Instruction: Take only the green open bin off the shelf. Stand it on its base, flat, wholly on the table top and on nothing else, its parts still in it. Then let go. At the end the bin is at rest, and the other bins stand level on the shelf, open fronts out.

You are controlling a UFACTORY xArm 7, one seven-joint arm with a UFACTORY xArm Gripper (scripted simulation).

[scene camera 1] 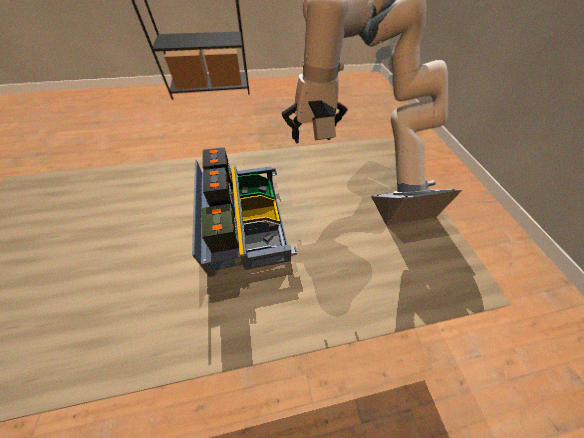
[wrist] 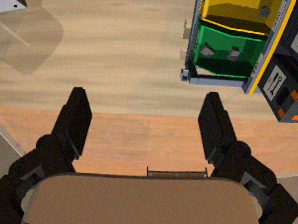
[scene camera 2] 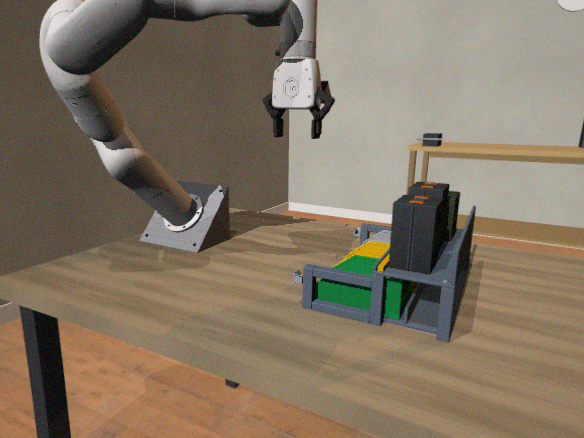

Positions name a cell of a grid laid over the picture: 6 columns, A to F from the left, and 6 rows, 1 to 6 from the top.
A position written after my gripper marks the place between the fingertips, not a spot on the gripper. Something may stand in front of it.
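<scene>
My gripper (scene camera 1: D2), yellow bin (scene camera 1: C3), grey bin (scene camera 1: C4). Green open bin (scene camera 2: D5). Gripper again (wrist: C3), green open bin too (wrist: E2). Grey bin out of frame in the wrist view.
</scene>
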